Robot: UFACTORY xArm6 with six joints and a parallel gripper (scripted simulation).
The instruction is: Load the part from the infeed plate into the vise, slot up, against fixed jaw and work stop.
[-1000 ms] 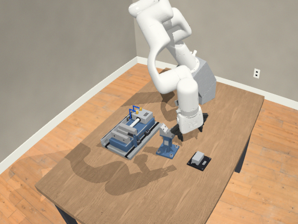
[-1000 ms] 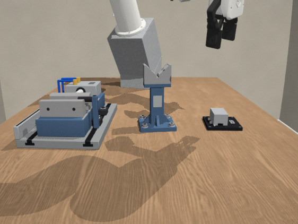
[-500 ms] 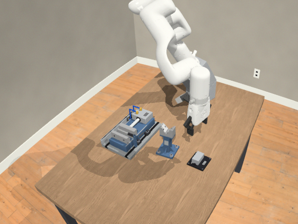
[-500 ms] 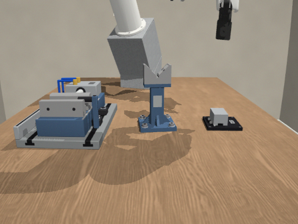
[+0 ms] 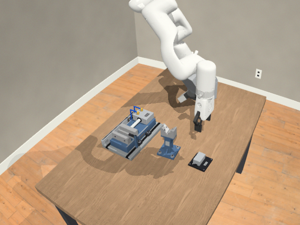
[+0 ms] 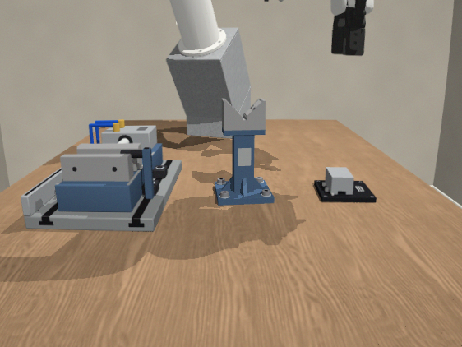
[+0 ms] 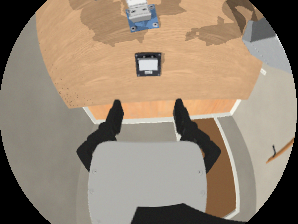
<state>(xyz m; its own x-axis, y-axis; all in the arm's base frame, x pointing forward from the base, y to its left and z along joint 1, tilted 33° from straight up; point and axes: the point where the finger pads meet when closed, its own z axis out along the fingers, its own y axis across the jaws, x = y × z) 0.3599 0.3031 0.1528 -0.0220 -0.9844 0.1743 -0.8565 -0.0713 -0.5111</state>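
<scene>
Now: hand 230 mm above the part. Round my hand: blue work stop post (80 mm ahead, 310 mm to the right, 190 mm below); then black stop rod (80 mm ahead, 330 mm to the right, 160 mm below); then black infeed plate (10 mm to the left, 240 mm below).
</scene>
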